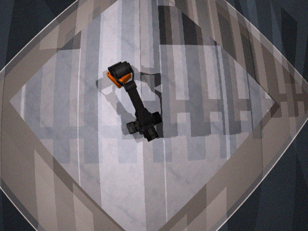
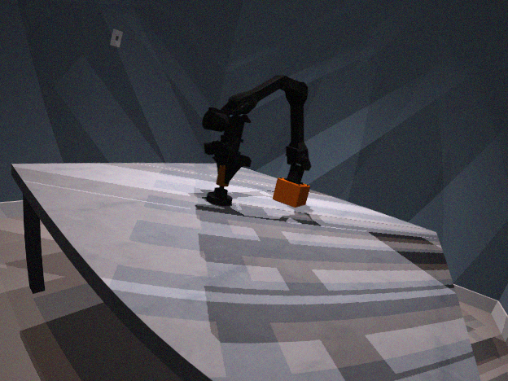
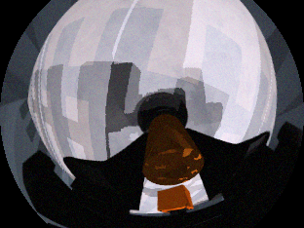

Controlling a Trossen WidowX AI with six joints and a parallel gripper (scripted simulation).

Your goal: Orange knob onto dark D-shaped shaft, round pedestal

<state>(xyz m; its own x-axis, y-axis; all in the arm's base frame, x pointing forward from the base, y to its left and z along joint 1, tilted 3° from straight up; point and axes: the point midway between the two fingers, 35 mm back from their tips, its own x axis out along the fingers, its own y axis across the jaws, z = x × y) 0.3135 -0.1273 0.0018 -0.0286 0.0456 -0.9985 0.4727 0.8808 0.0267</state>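
Right now my gripper tip is 20 mm below the orange knob. The rest, counted from my gripper tip: dark round pedestal 40 mm below.
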